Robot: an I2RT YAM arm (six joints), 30 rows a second.
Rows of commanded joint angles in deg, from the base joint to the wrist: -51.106, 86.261, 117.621, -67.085, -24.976, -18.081; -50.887, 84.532, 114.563, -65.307, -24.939, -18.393; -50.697, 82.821, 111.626, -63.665, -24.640, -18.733; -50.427, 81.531, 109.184, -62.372, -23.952, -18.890; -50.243, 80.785, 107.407, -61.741, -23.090, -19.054; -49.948, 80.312, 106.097, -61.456, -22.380, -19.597; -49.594, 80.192, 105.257, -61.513, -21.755, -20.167; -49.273, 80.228, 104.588, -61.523, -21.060, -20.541; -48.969, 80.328, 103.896, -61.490, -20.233, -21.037; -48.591, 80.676, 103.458, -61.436, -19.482, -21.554; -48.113, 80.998, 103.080, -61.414, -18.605, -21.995; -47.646, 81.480, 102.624, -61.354, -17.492, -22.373; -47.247, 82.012, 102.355, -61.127, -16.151, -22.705; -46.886, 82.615, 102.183, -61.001, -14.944, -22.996
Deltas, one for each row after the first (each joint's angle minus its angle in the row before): 0.219, -1.729, -3.058, 1.778, 0.037, -0.312; 0.190, -1.711, -2.937, 1.642, 0.299, -0.340; 0.270, -1.290, -2.442, 1.293, 0.688, -0.157; 0.184, -0.746, -1.777, 0.631, 0.862, -0.164; 0.295, -0.473, -1.310, 0.285, 0.710, -0.543; 0.354, -0.120, -0.840, -0.057, 0.625, -0.570; 0.321, 0.036, -0.669, -0.010, 0.695, -0.374; 0.304, 0.100, -0.692, 0.033, 0.827, -0.496; 0.378, 0.348, -0.438, 0.054, 0.751, -0.517; 0.478, 0.322, -0.378, 0.022, 0.877, -0.441; 0.467, 0.482, -0.456, 0.060, 1.113, -0.378; 0.399, 0.532, -0.269, 0.227, 1.341, -0.332; 0.361, 0.603, -0.172, 0.126, 1.207, -0.291
